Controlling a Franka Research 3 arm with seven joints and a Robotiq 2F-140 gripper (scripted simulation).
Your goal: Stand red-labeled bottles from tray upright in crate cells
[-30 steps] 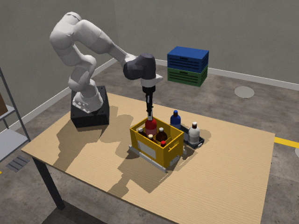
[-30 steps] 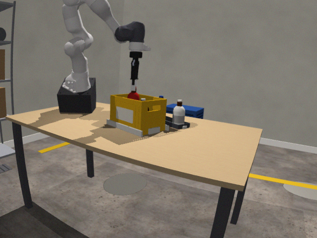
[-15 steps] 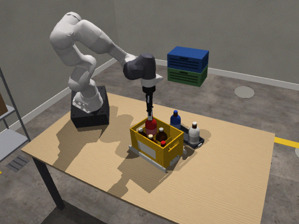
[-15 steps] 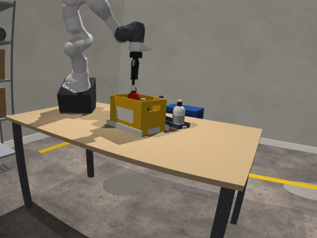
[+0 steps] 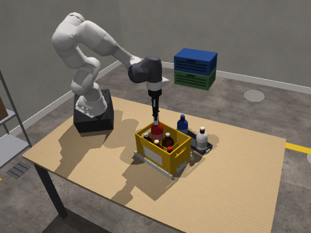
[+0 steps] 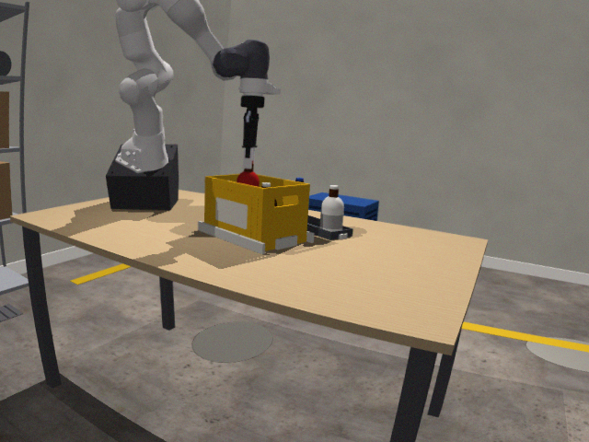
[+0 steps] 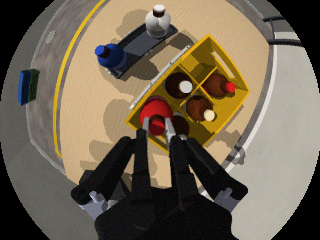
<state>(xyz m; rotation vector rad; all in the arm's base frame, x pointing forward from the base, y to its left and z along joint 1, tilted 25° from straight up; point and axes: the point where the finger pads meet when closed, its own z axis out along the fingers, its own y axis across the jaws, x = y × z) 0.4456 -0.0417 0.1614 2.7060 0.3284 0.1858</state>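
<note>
My gripper is now 80 mm above the red-labeled bottle. From my hand the other things lie so: blue-labeled bottle (170 mm to the left, 150 mm below, 120 mm ahead); then white-labeled bottle (270 mm ahead, 150 mm below, 70 mm to the left); then yellow crate (150 mm below, 80 mm to the right, 60 mm ahead).
</note>
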